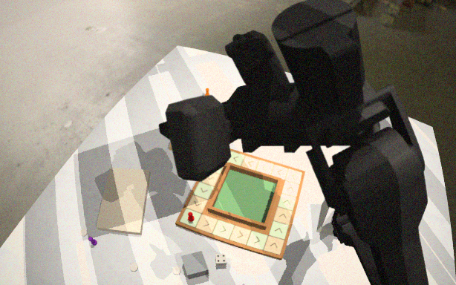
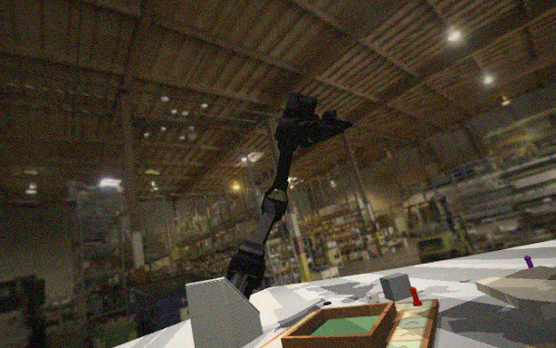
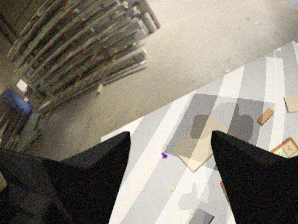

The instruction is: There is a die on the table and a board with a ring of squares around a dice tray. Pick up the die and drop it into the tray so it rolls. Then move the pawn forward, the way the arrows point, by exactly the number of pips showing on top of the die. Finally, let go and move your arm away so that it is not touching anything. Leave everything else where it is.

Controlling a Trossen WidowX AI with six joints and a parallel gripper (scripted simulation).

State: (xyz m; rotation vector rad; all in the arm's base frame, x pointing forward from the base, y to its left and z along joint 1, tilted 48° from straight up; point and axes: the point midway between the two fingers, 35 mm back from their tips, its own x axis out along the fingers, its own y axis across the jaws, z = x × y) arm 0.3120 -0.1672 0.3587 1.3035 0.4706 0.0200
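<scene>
The white die is 7 cm behind my gripper tip, 2 cm to the left of it and 41 cm below it. Also, from my gripper tip: grey block 2 cm behind, 6 cm to the left, 40 cm below; then red pawn 3 cm ahead, 6 cm to the right, 40 cm below; then green dice tray 8 cm behind, 17 cm to the right, 42 cm below.
</scene>
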